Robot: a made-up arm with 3 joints. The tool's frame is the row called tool. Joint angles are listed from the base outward. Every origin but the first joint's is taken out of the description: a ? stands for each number. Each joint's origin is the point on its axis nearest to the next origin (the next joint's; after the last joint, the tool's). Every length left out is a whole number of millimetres.
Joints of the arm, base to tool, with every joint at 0 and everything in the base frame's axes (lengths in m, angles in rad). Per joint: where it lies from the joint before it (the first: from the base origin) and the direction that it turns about. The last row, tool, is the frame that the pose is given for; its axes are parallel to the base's.
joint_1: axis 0 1 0 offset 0 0.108 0.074
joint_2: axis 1 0 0 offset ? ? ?
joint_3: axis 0 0 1 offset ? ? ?
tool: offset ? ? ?
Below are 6 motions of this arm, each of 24 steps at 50 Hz.
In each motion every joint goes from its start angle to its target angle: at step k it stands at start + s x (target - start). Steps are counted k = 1, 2, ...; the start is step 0. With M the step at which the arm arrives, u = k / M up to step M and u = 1 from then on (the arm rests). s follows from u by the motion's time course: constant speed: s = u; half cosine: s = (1 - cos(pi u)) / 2; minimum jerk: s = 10 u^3 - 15 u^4 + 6 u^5.
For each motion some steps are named. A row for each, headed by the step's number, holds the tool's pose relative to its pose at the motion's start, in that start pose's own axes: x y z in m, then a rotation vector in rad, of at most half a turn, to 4 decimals.
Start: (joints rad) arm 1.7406 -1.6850 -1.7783
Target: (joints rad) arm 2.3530 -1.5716 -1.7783
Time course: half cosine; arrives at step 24
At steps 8, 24:
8: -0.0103 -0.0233 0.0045 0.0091 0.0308 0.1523
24: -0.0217 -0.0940 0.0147 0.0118 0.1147 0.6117

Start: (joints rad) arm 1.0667 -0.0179 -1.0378
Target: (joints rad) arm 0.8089 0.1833 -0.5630
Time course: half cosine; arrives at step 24
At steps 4, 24:
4: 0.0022 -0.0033 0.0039 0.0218 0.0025 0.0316
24: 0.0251 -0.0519 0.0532 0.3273 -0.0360 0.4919

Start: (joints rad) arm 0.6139 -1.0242 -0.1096
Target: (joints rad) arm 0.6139 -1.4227 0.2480
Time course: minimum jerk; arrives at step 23
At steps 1, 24:
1: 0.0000 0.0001 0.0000 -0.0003 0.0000 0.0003
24: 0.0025 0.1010 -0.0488 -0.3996 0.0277 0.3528

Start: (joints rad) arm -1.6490 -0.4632 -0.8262
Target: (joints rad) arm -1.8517 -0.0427 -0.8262
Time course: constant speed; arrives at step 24
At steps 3, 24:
3: 0.0078 -0.0129 0.0067 0.0525 0.0231 -0.0107
24: 0.0546 -0.1105 0.0318 0.4294 0.1742 -0.0511

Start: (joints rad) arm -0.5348 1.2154 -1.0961
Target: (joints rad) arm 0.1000 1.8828 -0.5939
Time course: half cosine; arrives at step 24
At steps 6, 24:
6: 0.0409 -0.0091 -0.0024 0.0233 0.0989 -0.0152
24: 0.2146 -0.1595 -0.0591 0.4102 0.4831 -0.1613

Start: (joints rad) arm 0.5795 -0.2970 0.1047
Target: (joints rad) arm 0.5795 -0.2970 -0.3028
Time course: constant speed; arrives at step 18
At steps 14, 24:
14: -0.0149 -0.0114 0.0000 0.0000 0.0000 -0.3169
24: -0.0198 -0.0137 0.0000 0.0000 0.0000 -0.4075

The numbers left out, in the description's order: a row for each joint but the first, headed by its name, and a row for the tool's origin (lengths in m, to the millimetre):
joint_2: 0.2 0 -0.03
joint_3: 0 0.108 0.232
tool: 0.043 -0.041 0

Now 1 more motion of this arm.
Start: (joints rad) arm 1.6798 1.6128 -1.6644
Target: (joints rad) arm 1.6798 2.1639 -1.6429
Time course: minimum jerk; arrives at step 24
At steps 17, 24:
17: 0.1121 0.0112 0.0059 -0.0394 0.4655 0.0179
24: 0.1319 0.0132 0.0013 -0.0456 0.5492 0.0210

